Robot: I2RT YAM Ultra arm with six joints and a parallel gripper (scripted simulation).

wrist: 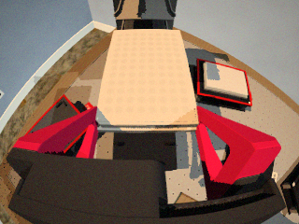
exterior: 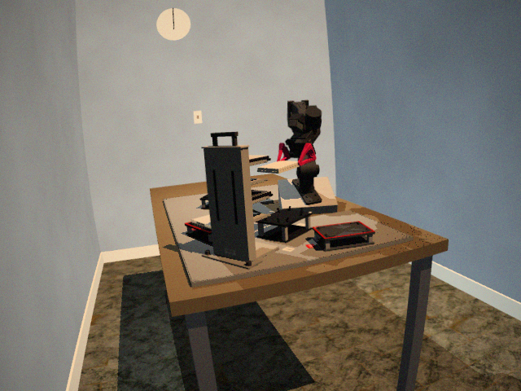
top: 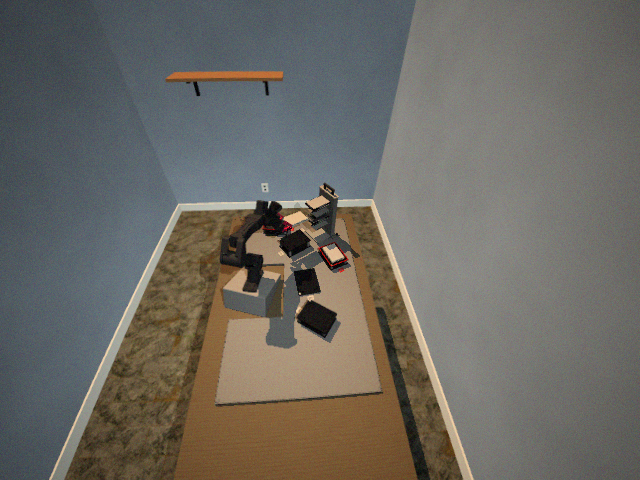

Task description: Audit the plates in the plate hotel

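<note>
Right now my hand is 40 mm short of the tan well plate, 40 mm to the right of it and 10 mm above it. Round my hand: dark plate 170 mm ahead, 140 mm to the left, 70 mm below; grey back panel 230 mm ahead, 190 mm to the left, 80 mm below; H1 tag 70 mm ahead, 190 mm to the left, 230 mm below.
</note>
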